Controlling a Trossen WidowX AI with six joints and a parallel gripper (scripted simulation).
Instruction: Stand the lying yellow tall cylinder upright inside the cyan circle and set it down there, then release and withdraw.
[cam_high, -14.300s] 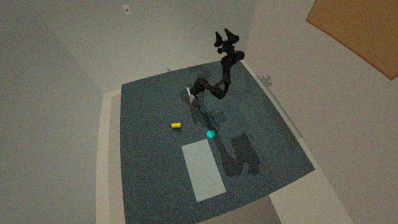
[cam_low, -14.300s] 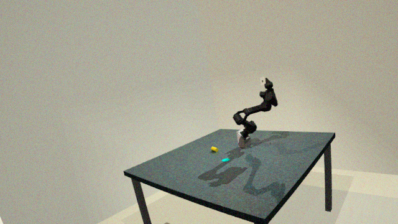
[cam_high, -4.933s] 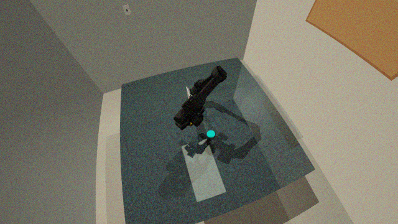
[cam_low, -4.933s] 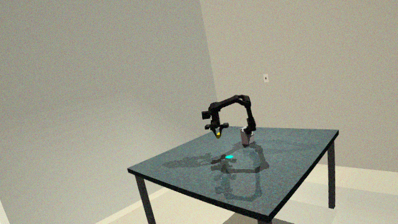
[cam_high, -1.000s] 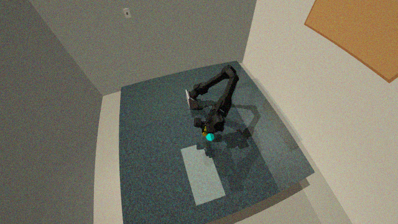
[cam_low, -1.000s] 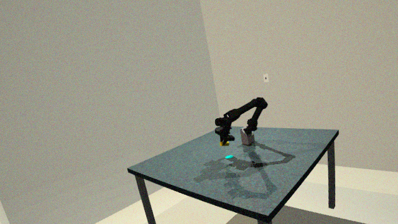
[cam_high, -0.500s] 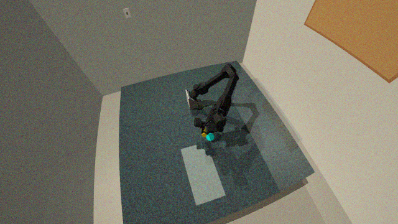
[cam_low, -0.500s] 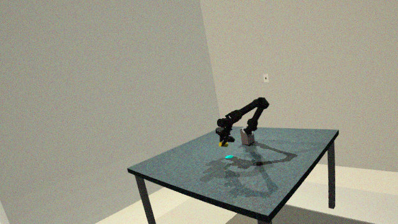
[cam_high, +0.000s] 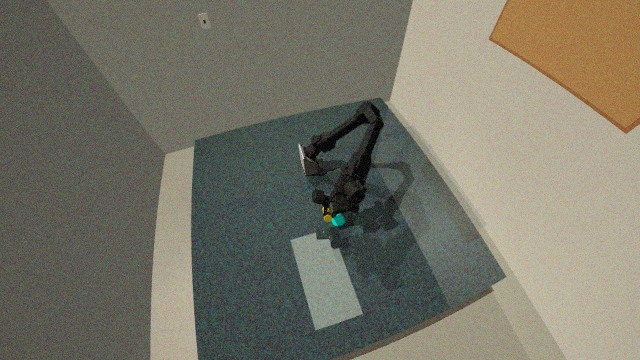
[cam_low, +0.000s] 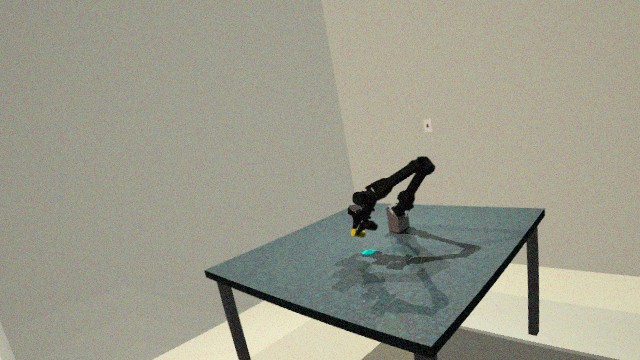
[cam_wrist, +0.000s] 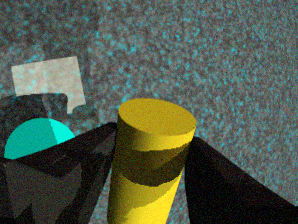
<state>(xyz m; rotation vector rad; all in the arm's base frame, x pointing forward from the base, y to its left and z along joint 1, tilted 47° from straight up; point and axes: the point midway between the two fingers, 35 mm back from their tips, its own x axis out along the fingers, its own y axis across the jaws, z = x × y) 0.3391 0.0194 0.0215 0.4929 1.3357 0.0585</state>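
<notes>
My gripper tip is now 2 cm past the cyan circle, 5 cm to the right of it and 10 cm above it. The rest, counted from my gripper tip: yellow tall cylinder: 2 cm behind, 1 cm below.
</notes>
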